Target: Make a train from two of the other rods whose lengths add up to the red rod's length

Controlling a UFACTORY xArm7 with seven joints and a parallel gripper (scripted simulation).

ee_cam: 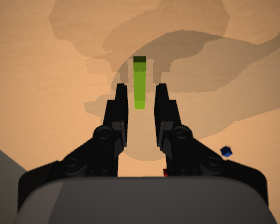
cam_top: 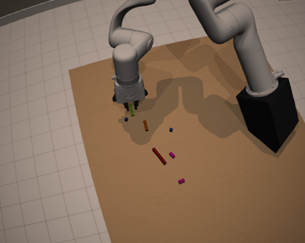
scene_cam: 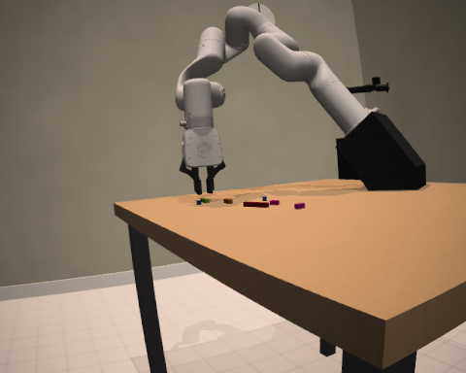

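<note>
My hand is 4 cm above the lime rod. Round my hand: orange rod: 4 cm behind, 8 cm to the left, 4 cm below; then red rod: 5 cm behind, 21 cm to the left, 4 cm below.
</note>
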